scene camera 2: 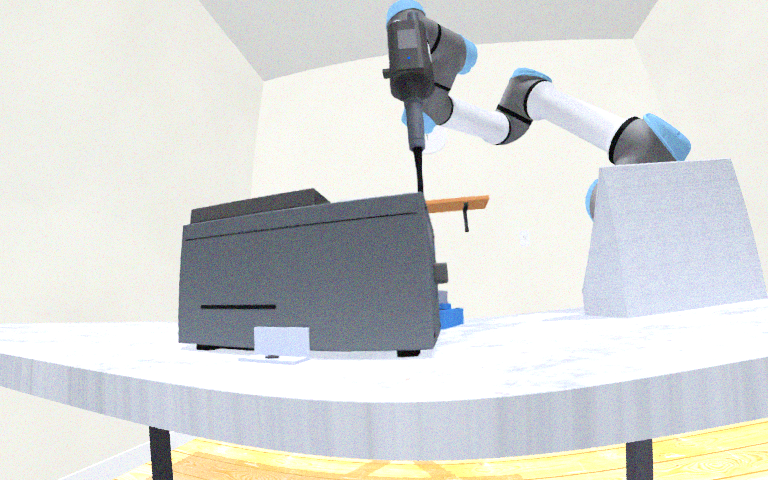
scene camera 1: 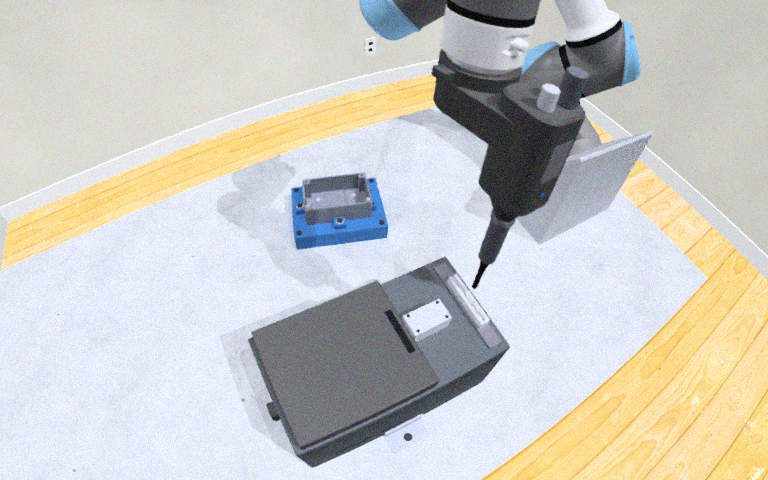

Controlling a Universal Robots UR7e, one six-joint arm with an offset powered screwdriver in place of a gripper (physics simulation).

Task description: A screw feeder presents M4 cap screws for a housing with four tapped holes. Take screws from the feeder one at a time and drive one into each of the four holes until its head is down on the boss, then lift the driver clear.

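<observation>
The powered screwdriver (scene camera 1: 474,287) (scene camera 2: 420,191) hangs nearly upright, its thin black bit pointing down. In scene camera 1 its tip shows beside the far end of the pale rail (scene camera 1: 468,300) on the dark grey screw feeder (scene camera 1: 339,362) (scene camera 2: 305,277). In scene camera 2 the bit ends at the feeder's top right corner, which may hide its very tip. I cannot tell if a screw is on the bit. The open grey housing (scene camera 1: 339,212) (scene camera 2: 443,296) sits in the blue fixture (scene camera 1: 317,239) (scene camera 2: 451,318), away from the driver. Screws in its corner bosses are too small to make out.
A white block (scene camera 1: 427,318) with holes stands on the feeder's top. A small bracket (scene camera 1: 416,431) (scene camera 2: 281,341) stands at the feeder's side. The arm's pale grey pedestal (scene camera 1: 594,186) (scene camera 2: 679,237) is on the right. An orange shelf (scene camera 2: 458,203) hangs on the back wall.
</observation>
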